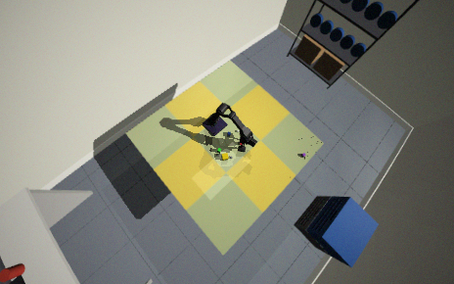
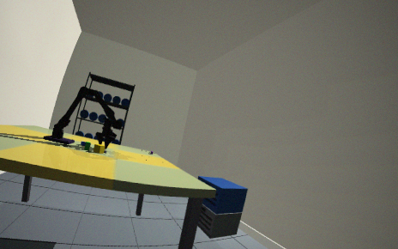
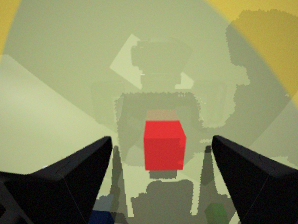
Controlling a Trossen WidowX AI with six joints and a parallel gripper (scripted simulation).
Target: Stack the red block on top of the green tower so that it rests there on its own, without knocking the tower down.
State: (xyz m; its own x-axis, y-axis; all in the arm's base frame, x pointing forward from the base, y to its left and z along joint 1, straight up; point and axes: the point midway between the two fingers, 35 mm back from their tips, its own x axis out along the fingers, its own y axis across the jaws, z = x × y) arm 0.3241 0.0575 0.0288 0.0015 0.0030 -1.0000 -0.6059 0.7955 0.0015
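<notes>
My gripper tip is 1 cm past the yellow block, 19 cm to the left of it and 1 cm below it. Round my gripper tip: blue block (14 cm behind, 2 cm to the right); then red block (right at my gripper tip); then purple block (46 cm ahead, 34 cm to the left).
</notes>
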